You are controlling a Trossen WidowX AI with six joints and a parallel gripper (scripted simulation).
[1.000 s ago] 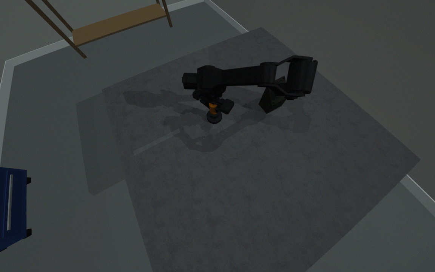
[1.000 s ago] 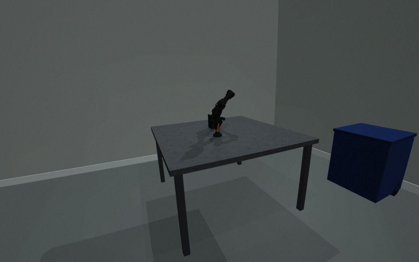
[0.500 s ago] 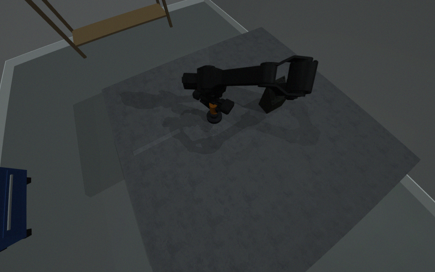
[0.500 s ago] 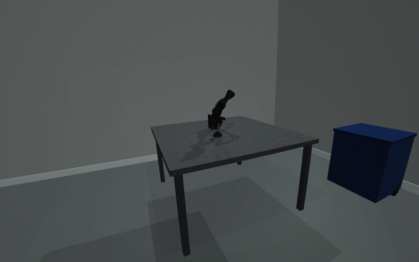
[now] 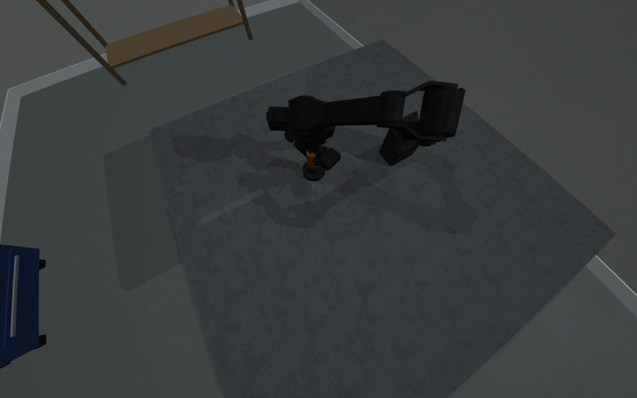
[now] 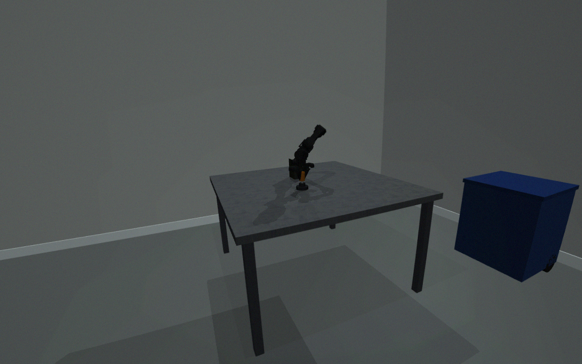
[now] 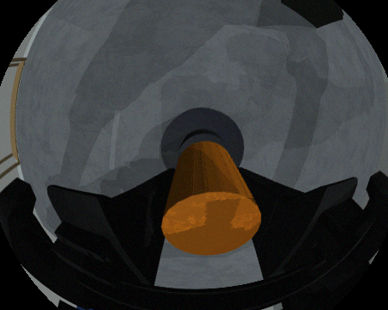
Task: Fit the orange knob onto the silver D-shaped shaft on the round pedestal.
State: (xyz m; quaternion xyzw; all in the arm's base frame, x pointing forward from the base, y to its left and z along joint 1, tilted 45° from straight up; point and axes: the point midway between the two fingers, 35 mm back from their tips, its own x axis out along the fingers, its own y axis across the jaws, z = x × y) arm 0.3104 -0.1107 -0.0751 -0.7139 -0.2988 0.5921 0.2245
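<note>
Now: gripper tip 4 cm above the pedestal. Also, from my gripper tip: orange knob (3 cm above).
</note>
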